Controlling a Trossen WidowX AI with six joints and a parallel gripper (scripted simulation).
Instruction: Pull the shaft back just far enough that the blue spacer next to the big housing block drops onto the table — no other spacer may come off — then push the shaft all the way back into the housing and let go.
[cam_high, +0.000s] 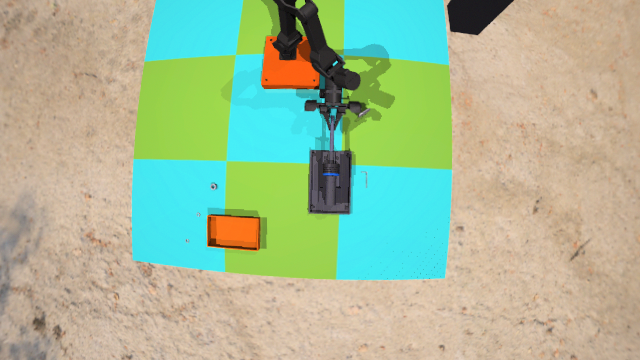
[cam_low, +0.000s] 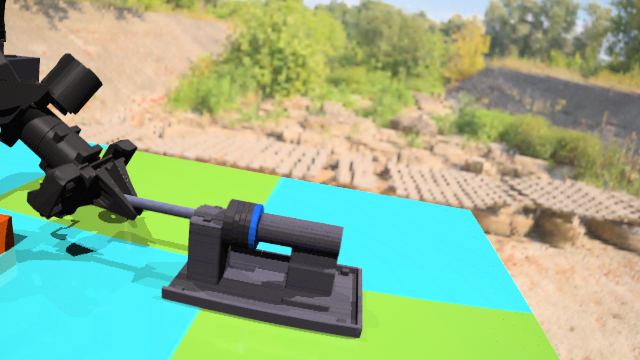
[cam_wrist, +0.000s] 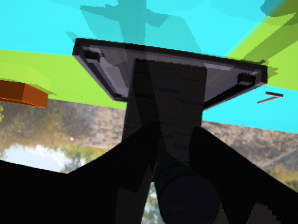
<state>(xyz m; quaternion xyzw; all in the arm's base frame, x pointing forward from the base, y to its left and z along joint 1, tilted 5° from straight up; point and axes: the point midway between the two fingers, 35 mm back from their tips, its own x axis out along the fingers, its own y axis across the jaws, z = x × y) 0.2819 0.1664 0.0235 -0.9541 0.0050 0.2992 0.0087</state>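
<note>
The shaft is 6 cm ahead of my gripper tip and 2 cm above it. Also, from my gripper tip: blue spacer (15 cm ahead, 2 cm above); black spacer (14 cm ahead, 2 cm above); nut (44 cm to the right, 20 cm ahead, 6 cm below).
</note>
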